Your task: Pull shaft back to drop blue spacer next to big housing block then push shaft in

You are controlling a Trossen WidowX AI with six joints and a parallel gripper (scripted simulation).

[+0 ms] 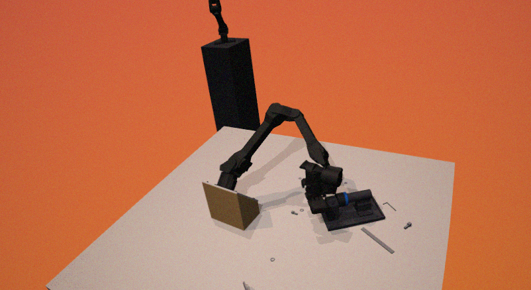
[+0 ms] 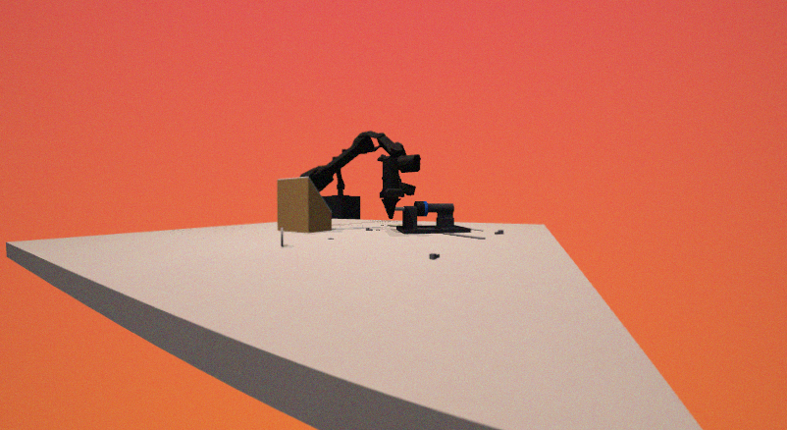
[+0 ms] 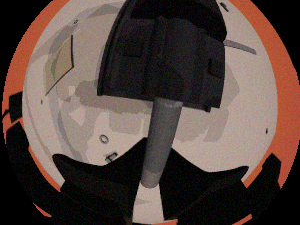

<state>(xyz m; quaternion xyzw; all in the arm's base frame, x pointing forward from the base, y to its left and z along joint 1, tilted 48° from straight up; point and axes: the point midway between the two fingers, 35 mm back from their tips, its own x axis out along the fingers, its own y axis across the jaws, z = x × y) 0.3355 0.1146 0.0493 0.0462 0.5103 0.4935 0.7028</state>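
Right now my gripper tip is 5 cm short of the grey shaft, 4 cm to the right of it and 3 cm below it. Round my gripper tip: grey bar (26 cm ahead, 4 cm below, 1 cm to the right); then hex key (24 cm ahead, 20 cm to the left, 4 cm below); then blue spacer (9 cm ahead, 8 cm to the left, 3 cm above).
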